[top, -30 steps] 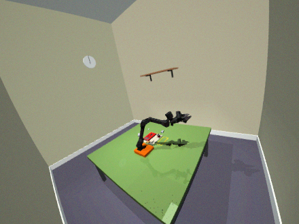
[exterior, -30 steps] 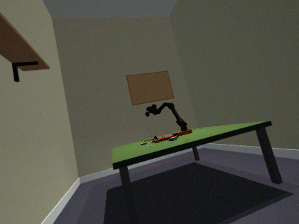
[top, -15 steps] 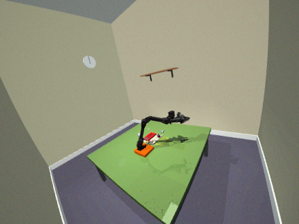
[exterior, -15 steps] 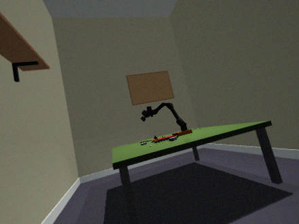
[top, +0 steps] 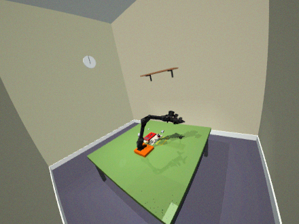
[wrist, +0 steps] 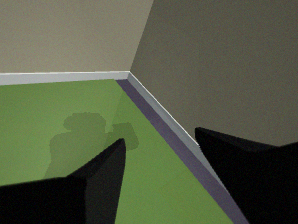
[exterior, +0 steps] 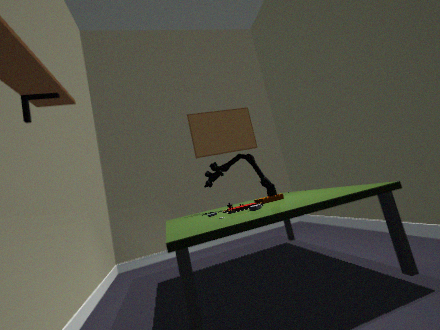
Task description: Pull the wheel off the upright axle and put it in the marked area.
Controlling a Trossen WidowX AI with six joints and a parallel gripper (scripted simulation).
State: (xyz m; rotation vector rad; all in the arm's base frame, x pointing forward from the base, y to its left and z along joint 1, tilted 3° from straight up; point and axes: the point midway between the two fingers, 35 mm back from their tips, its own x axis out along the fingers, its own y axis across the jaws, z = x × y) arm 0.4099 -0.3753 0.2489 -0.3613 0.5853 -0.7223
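Now: the grey task board 47 cm to the left of my gripper tip, 24 cm below it and 13 cm behind it.
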